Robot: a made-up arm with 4 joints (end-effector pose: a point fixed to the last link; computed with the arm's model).
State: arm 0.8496 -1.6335 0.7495 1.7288
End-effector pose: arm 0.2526 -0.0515 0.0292 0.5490 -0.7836 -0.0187 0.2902
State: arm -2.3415 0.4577 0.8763 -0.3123
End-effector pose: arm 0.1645 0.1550 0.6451 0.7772 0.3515 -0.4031 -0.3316
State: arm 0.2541 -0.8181 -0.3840 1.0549
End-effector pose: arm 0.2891 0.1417 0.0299 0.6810 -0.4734 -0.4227 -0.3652
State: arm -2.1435 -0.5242 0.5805 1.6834
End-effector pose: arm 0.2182 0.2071 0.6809 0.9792 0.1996 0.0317 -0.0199
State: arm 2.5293 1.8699 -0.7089 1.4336
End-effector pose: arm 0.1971 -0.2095 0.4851 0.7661 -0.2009 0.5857 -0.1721
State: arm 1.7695 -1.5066 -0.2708 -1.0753
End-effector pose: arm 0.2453 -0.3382 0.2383 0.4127 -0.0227 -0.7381 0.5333
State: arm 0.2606 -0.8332 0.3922 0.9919
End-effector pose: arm 0.2686 0.1256 0.0316 0.7223 -0.6050 -0.3345 -0.0166
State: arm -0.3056 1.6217 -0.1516 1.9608
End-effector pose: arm 0.2581 0.2383 0.1797 0.2020 0.5861 -0.1752 0.7649
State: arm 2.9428 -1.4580 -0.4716 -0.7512
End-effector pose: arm 0.2035 -0.2292 0.6638 0.2635 -0.3847 -0.3772 0.8002
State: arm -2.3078 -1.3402 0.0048 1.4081
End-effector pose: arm 0.2019 0.1282 0.7172 0.6801 0.7112 -0.0515 -0.1705
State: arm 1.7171 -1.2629 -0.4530 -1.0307
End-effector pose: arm 0.2585 -0.3308 0.2330 0.2738 -0.0821 -0.7793 0.5577
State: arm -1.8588 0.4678 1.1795 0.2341
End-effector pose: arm 0.1815 0.2576 0.5790 0.9643 0.0720 -0.2504 -0.0468
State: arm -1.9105 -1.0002 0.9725 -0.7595
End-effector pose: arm 0.2277 0.3088 0.6007 0.1083 0.6813 -0.6521 -0.3143
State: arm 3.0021 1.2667 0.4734 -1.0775
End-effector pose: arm 0.1349 -0.1099 0.5983 0.6231 0.4118 -0.3841 -0.5428
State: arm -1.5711 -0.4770 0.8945 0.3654
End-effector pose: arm 0.2161 0.3379 0.5056 0.8389 0.2128 -0.4839 -0.1296
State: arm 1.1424 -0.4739 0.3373 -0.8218
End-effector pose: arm 0.2492 -0.2095 0.1256 0.3788 -0.3587 -0.6297 0.5756
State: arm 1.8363 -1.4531 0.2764 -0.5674
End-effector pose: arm 0.2208 -0.3359 0.2901 0.5901 -0.2978 -0.4721 0.5833
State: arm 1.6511 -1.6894 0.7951 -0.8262
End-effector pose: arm 0.2331 -0.3163 0.2274 0.7541 -0.0012 -0.3316 0.5669
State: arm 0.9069 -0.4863 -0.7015 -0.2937
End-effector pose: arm 0.2898 -0.1318 0.0520 0.0888 -0.3960 -0.9037 0.1364
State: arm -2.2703 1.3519 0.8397 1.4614
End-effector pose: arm 0.1882 0.1623 0.6562 0.7844 -0.3658 0.4922 0.0928
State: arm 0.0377 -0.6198 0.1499 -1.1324
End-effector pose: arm 0.2964 0.1569 0.0303 0.3028 0.0622 -0.9380 0.1569
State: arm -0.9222 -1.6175 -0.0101 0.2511
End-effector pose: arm 0.2424 0.4134 0.3315 0.6277 0.4654 -0.5291 -0.3309
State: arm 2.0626 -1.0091 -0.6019 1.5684
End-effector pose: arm 0.2434 -0.3094 0.3392 0.1262 -0.8887 -0.3981 -0.1892
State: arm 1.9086 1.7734 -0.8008 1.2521
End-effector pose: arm 0.2137 -0.2321 0.3230 0.8124 0.0643 0.5769 -0.0558
